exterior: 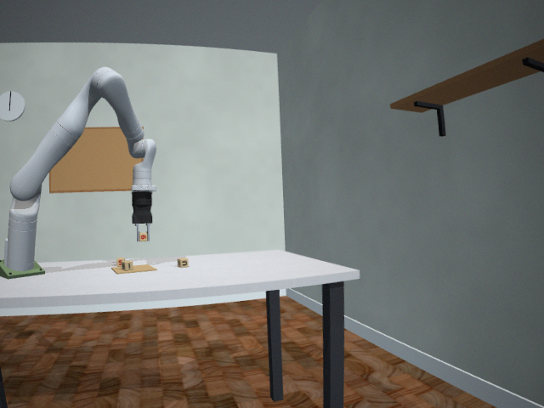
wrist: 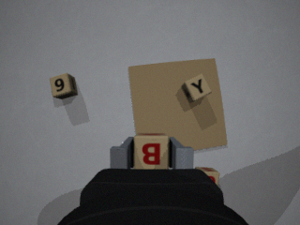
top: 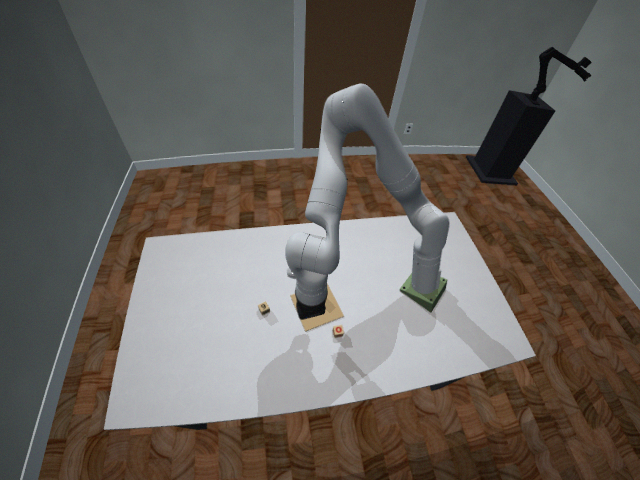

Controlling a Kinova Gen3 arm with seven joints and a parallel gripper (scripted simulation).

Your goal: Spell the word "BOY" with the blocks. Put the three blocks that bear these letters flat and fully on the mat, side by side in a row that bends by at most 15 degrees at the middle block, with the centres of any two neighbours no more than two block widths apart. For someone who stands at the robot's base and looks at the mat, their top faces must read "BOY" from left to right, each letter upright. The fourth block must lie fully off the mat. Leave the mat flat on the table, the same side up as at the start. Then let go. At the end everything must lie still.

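Right now the tan mat is 110 mm below my hand, 60 mm to the right of it and 30 mm behind it. Also, from my hand: Y block: 90 mm to the right, 90 mm below, 50 mm behind; then O block: 100 mm below, 100 mm behind, 40 mm to the left; then B block: right at my hand.
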